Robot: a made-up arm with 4 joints. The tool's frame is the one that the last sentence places.
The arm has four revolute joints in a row. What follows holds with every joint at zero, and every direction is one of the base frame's. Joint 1 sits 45 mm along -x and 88 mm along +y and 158 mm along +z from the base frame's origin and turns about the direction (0.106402, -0.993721, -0.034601). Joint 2 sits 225 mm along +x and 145 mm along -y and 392 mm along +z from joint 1 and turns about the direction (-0.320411, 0.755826, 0.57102). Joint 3 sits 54 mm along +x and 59 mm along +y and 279 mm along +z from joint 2 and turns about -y. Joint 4 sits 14 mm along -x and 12 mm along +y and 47 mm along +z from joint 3 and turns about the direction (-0.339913, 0.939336, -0.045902). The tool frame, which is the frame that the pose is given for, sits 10 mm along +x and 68 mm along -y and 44 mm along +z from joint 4; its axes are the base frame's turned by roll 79.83, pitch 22.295 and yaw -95.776 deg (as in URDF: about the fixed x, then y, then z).
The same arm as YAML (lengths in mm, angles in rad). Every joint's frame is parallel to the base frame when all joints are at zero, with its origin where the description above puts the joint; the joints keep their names.
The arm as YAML. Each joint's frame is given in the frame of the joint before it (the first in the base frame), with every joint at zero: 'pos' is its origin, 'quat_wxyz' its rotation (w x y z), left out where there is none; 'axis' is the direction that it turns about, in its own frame. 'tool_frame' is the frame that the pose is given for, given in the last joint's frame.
length_unit: mm
angle_unit: rad
joints:
  - joint: joint 1
    pos: [-45.0, 88.0, 158.0]
    axis: [0.106402, -0.993721, -0.034601]
  - joint: joint 2
    pos: [225.0, -145.0, 392.0]
    axis: [-0.320411, 0.755826, 0.57102]
  - joint: joint 3
    pos: [54.0, 59.0, 279.0]
    axis: [0.0, -1.0, 0.0]
  - joint: joint 4
    pos: [-14.0, 12.0, 47.0]
    axis: [-0.339913, 0.939336, -0.045902]
tool_frame:
  pos: [10.0, -68.0, 44.0]
  quat_wxyz: [0.412603, 0.532166, -0.367579, -0.641439]

